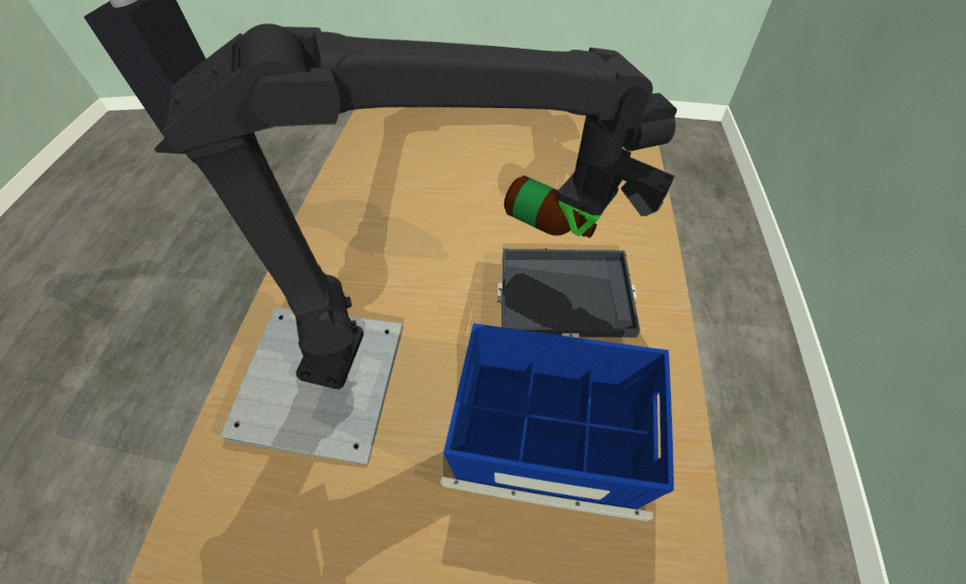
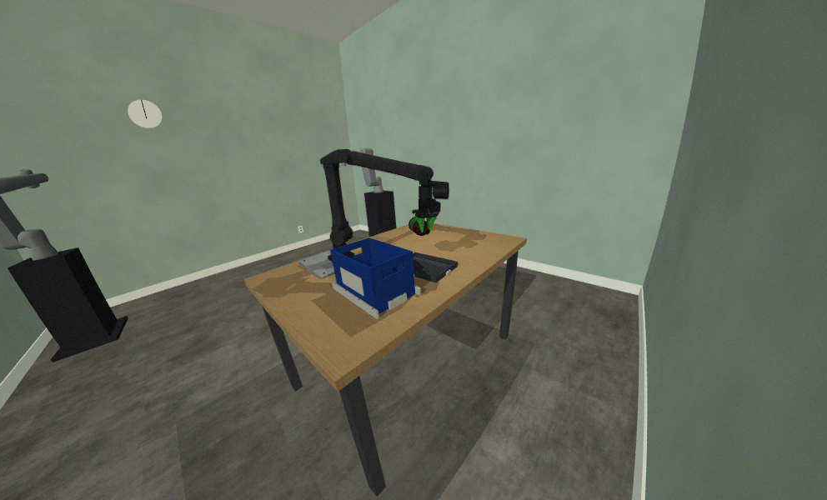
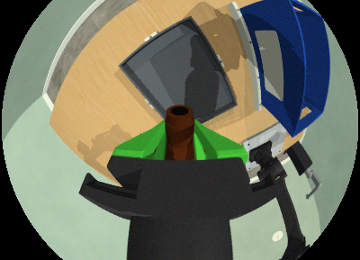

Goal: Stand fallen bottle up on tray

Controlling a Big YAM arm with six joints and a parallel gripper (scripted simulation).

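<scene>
The brown bottle is 50 mm behind my hand and 20 mm to the left of it. Round my hand: blue crate (300 mm to the right, 100 mm below); then dark grey tray (170 mm below, 20 mm to the right).
</scene>
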